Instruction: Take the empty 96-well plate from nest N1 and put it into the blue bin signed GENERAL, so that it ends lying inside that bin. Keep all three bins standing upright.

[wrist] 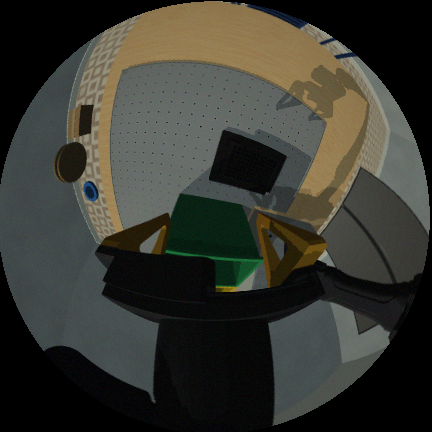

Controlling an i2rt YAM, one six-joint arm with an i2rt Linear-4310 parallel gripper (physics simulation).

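Frame: origin at the arm's base, x ahead, y left, z up, level; millimetres.
Where they show: gripper, fingertip midpoint: (213,217).
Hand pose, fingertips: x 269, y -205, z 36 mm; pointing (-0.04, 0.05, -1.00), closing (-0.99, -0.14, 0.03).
Observation:
Things, the pixels of their top centre, and the offset from my fingertips. "pt": a spot on its surface instead. Level surfaces: height alone.
- grey perforated board, its level: dz -185 mm
- green bin, middle of its top: (206,274) dx -7, dy +144, dz -5 mm
- yellow edge, surface spot: (226,289) pt dx -78, dy +277, dz -17 mm
A dark rectangular plate-shaped thing with a fine grid of wells (249,162) lies on the grey perforated board (150,115), right of the middle of the wrist view. It is too dark to tell plate from nest, and no N1 label can be read. My gripper (213,217) is open, its two orange-brown fingers wide apart with no plate between them. The dark plate shape is beyond the fingertips, apart from them. The blue bin signed GENERAL cannot be made out in the wrist view.
A green bin (215,225) shows beyond and between the fingers, with a yellow edge (226,289) below it. A small blue round thing (90,191) and a dark disc (71,162) are at the left. Blue bars (277,15) show at the top. Arm shadows fall on the wooden table (200,42).

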